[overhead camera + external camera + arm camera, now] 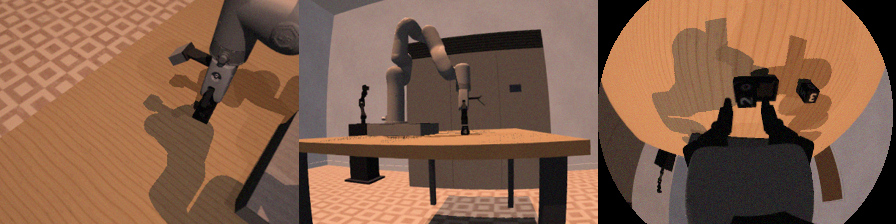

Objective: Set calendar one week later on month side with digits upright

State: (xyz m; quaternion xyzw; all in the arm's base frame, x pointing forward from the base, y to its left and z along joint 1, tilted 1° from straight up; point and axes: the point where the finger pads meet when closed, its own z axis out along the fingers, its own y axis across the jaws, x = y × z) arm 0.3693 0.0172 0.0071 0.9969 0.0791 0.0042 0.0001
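Right now the black digit cube is 4 cm below my hand. From my hand the other things lie so: black cube 12 cm to the right, 5 cm below, 2 cm ahead.
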